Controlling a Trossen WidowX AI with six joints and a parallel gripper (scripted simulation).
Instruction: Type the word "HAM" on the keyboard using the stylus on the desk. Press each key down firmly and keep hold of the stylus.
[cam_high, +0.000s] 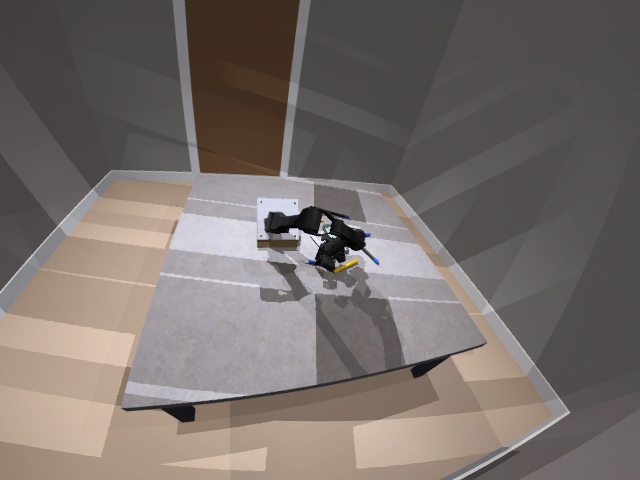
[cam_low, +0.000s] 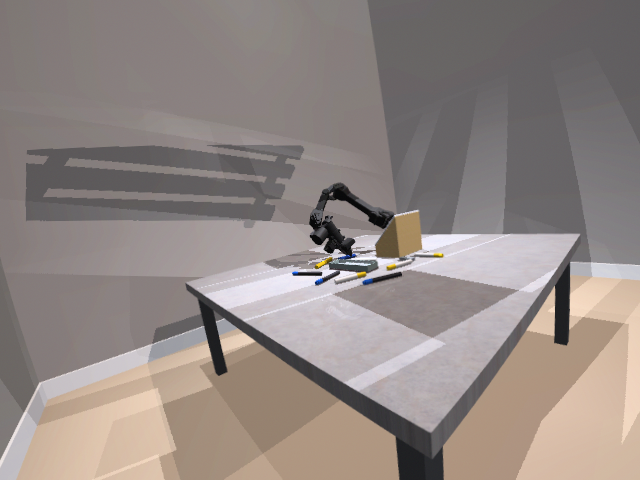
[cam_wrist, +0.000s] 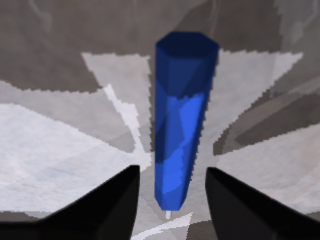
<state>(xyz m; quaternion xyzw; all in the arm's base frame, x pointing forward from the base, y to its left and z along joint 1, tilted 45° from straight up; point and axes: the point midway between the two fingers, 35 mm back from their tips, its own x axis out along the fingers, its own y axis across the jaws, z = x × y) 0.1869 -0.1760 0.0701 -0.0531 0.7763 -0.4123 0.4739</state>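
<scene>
Right now my gripper tip is 17 cm short of the M key and 8 cm to the right of it. Also, from my gripper tip: blue stylus: 2 cm behind.
</scene>
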